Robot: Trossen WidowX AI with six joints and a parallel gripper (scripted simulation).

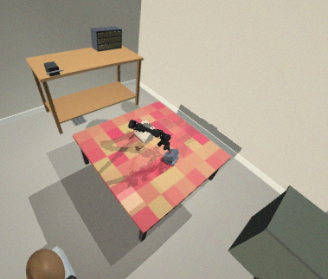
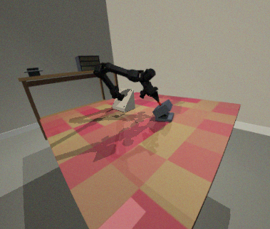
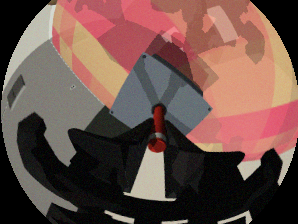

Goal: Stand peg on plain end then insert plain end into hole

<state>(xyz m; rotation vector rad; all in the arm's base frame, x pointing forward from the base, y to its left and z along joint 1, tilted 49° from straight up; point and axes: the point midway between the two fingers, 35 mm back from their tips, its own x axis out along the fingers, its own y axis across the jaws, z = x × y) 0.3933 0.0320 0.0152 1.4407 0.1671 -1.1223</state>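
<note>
The grey-blue sloped panel lies 30 mm ahead of my gripper tip, 10 mm to the left of it and 50 mm below it. Also, from my gripper tip: red peg (10 mm behind, 10 mm above).
</note>
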